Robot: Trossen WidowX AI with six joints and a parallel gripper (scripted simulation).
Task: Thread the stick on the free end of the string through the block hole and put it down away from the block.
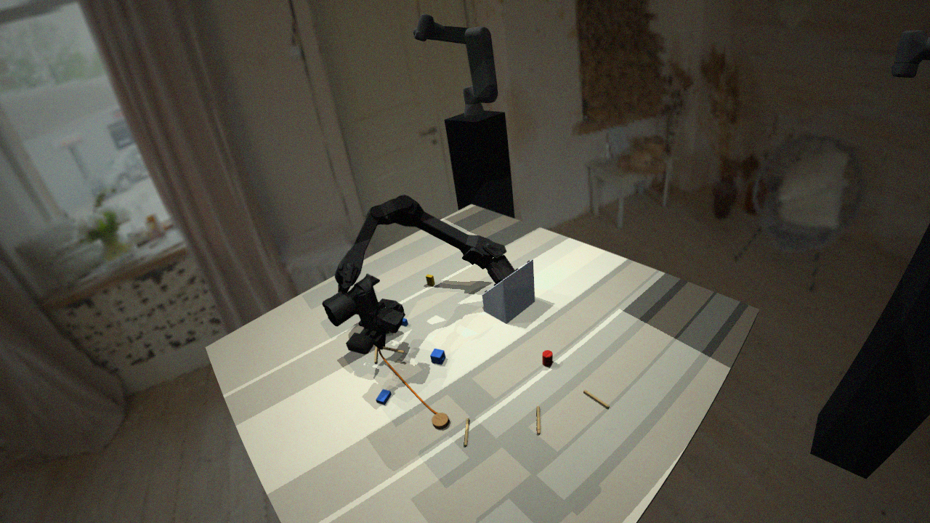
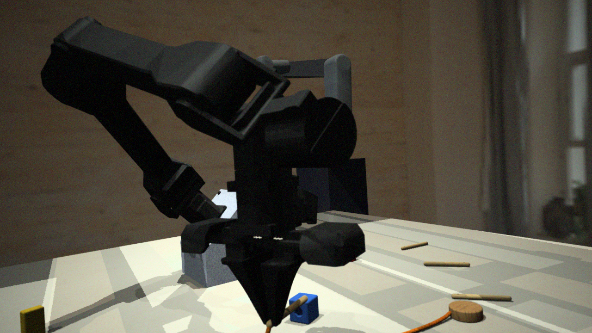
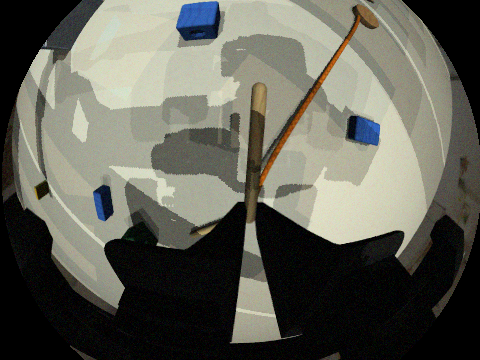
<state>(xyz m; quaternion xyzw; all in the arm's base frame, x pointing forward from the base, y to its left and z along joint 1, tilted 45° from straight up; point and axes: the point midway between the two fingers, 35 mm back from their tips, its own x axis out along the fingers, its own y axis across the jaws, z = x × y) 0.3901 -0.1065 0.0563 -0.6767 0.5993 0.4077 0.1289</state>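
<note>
Right now the green cube is 120 mm to the right of my gripper tip, 80 mm behind it and 40 mm below it. The rest, counted from my gripper tip: yellow block (330 mm behind, 180 mm to the right, 40 mm below); thin wooden stick (10 mm to the left, 10 mm behind); round wooden button (270 mm to the left, 50 mm below, 40 mm ahead).
</note>
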